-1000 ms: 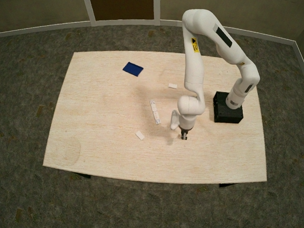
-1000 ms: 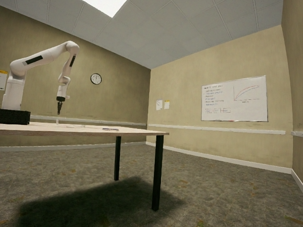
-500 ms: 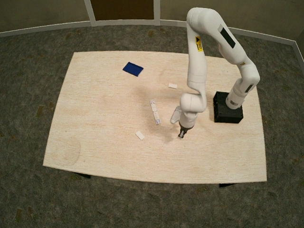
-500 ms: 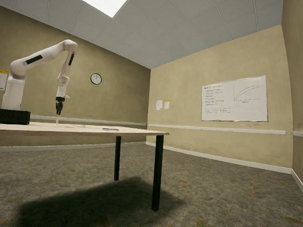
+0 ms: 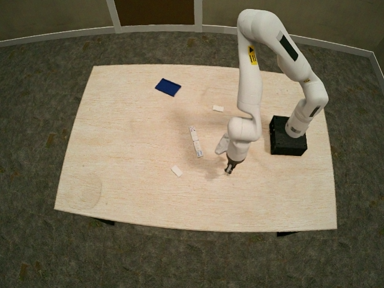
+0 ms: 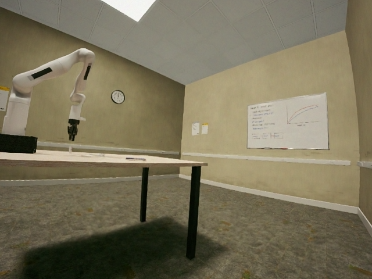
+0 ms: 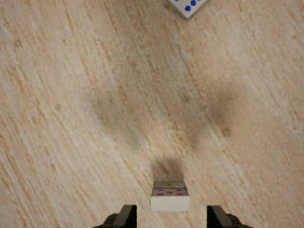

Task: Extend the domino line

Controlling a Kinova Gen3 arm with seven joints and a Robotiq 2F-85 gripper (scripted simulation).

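Now: the white domino 9 cm below my hand.
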